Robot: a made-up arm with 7 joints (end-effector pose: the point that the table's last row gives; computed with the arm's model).
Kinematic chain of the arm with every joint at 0, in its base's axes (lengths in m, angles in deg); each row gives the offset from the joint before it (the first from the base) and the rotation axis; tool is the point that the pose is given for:
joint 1: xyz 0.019 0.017 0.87 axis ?
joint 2: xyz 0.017 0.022 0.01 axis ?
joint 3: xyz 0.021 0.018 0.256 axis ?
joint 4: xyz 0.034 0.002 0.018 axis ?
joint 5: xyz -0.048 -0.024 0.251 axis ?
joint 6: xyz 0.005 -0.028 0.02 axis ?
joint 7: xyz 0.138 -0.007 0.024 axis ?
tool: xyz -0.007 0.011 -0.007
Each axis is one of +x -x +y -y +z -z.
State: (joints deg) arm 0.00 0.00 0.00 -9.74 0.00 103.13 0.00
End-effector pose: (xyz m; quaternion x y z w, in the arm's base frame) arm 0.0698 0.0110 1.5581 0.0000 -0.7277 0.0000 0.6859
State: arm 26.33 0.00 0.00 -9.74 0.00 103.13 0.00
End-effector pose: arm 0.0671 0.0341 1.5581 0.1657 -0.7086 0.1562 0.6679
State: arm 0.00 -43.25 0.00 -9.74 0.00 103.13 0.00
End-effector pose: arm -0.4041 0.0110 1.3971 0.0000 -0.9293 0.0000 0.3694
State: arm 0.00 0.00 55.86 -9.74 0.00 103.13 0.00
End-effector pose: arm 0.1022 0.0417 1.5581 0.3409 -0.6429 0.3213 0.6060
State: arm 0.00 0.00 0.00 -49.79 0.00 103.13 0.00
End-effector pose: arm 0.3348 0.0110 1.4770 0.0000 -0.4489 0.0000 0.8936
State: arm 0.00 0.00 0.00 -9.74 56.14 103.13 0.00
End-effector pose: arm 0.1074 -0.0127 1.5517 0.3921 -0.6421 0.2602 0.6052
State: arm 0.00 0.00 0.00 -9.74 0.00 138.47 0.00
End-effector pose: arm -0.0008 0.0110 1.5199 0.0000 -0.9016 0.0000 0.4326
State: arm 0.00 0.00 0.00 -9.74 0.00 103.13 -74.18
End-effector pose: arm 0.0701 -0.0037 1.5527 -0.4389 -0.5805 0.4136 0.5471
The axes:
joint 1: +z
joint 2: +y
joint 3: +z
joint 4: -y
joint 5: +z
joint 6: -y
joint 7: -z

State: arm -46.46 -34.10 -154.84 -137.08 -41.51 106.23 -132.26
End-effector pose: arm -0.2626 0.1648 0.7413 0.2271 -0.4128 -0.2343 0.8504
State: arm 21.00 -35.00 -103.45 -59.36 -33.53 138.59 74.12
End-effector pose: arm -0.2186 -0.3061 1.3540 -0.0922 -0.5386 -0.8357 0.0551
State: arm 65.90 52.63 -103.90 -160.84 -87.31 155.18 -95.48
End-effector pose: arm 0.2296 -0.0083 0.8424 -0.0294 0.6522 0.7253 0.2185
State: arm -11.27 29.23 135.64 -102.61 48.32 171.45 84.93
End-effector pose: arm 0.1735 0.3703 1.2266 0.4476 0.5891 -0.1133 0.6632
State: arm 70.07 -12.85 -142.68 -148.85 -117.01 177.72 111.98
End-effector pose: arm 0.1611 -0.0771 0.9254 -0.0816 -0.1777 -0.5636 0.8026
